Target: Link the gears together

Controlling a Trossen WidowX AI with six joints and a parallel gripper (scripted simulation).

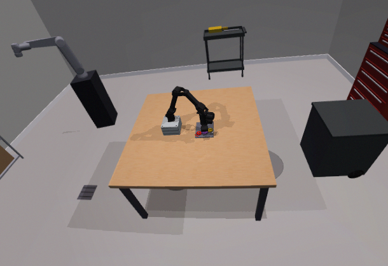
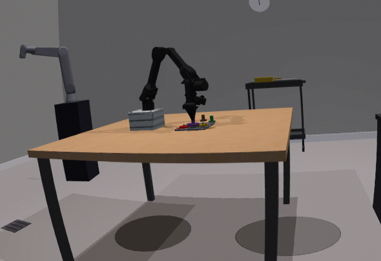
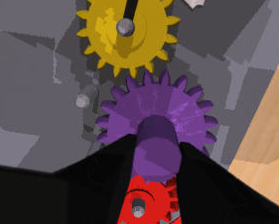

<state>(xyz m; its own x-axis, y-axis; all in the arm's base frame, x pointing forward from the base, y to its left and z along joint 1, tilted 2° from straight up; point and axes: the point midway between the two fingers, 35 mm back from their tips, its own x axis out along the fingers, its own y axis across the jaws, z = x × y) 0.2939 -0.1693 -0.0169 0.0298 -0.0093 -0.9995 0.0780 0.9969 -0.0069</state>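
My gripper tip is now 1 cm above the purple gear. Also, from my gripper tip: green gear (19 cm to the left, 9 cm ahead, 3 cm below); then grey board (5 cm to the left, 4 cm below); then red gear (6 cm behind, 3 cm below, 1 cm to the left).
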